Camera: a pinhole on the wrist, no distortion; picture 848 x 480 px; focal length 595.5 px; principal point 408.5 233.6 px. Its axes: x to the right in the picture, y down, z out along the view. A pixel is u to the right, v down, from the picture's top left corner.
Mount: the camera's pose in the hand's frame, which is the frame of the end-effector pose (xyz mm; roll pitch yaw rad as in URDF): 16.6 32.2 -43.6 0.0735 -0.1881 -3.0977
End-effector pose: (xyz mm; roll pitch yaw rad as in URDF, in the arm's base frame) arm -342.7 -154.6 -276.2 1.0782 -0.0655 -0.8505
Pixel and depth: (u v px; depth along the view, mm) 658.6 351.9 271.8
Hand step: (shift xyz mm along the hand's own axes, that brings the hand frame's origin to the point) -42.6 -4.3 247.9
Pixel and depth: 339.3 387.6 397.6
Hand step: 140.6 -35.8 344.7
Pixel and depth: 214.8 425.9 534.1
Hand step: 294.8 -88.5 459.6
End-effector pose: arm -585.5 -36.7 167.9 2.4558 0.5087 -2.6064
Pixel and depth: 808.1 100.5 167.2
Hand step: -65.0 78.2 138.5
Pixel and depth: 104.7 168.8 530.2
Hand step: 375.8 144.5 421.1
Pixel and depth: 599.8 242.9 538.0
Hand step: -54.0 60.3 516.4
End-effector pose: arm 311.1 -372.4 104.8 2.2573 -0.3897 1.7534
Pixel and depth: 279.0 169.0 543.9
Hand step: 228.9 140.4 462.9
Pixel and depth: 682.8 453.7 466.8
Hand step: -99.0 -110.8 466.4
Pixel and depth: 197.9 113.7 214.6
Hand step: 127.9 96.0 149.3
